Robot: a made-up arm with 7 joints.
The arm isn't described. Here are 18 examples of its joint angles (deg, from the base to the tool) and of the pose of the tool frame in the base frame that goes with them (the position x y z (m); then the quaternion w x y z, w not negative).
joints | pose
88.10 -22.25 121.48 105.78 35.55 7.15 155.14 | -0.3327 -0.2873 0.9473 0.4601 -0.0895 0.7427 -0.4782
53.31 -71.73 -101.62 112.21 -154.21 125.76 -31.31 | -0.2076 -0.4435 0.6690 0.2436 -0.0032 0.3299 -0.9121
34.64 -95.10 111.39 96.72 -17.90 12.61 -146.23 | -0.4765 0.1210 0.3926 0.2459 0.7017 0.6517 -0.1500
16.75 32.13 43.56 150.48 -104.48 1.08 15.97 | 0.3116 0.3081 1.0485 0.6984 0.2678 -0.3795 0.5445
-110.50 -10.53 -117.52 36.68 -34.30 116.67 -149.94 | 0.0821 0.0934 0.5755 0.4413 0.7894 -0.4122 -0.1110
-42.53 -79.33 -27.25 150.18 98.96 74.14 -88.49 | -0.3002 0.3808 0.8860 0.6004 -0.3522 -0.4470 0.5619
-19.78 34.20 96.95 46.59 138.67 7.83 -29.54 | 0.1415 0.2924 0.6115 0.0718 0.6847 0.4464 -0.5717
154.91 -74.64 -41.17 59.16 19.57 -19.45 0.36 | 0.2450 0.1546 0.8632 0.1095 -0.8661 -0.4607 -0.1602
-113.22 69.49 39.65 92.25 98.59 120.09 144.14 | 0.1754 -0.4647 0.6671 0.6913 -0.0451 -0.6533 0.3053
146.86 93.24 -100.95 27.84 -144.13 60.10 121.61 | 0.1016 0.1930 0.7474 0.6704 -0.2590 -0.4991 0.4840
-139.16 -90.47 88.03 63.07 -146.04 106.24 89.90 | 0.4632 -0.0999 0.6931 0.5398 -0.7676 -0.2706 0.2150
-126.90 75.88 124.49 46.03 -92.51 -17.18 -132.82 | 0.1635 -0.1343 0.8908 0.6366 -0.6758 -0.2385 0.2848
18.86 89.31 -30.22 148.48 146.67 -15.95 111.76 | 0.5479 0.0505 0.4744 0.8488 -0.3323 0.2793 0.3018
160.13 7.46 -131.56 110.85 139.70 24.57 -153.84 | 0.2906 0.1051 1.0390 0.4964 0.5363 -0.3137 0.6063
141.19 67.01 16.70 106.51 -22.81 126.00 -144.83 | -0.2487 0.1249 0.4367 0.4785 0.7867 -0.3765 -0.1020
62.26 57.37 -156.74 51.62 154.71 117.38 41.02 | 0.1938 0.0269 0.9743 0.0780 -0.9928 -0.0371 -0.0834
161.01 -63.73 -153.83 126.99 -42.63 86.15 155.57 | 0.4524 -0.1324 0.4663 0.0494 -0.3379 0.5695 0.7477
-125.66 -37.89 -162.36 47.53 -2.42 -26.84 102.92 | 0.1831 0.3183 0.5323 0.3153 0.7631 0.2863 -0.4861
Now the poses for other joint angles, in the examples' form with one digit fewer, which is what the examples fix.
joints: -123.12 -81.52 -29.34 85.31 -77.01 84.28 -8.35
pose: -0.061 0.292 0.853 0.149 0.196 0.542 0.804
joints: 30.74 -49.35 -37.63 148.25 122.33 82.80 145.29
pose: -0.296 -0.109 1.054 0.110 -0.558 -0.789 0.231
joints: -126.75 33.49 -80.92 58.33 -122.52 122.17 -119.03
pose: -0.217 0.119 0.884 0.530 -0.748 -0.360 -0.172
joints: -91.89 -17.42 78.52 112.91 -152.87 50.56 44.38
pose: 0.375 0.042 1.076 0.703 -0.466 -0.534 -0.060
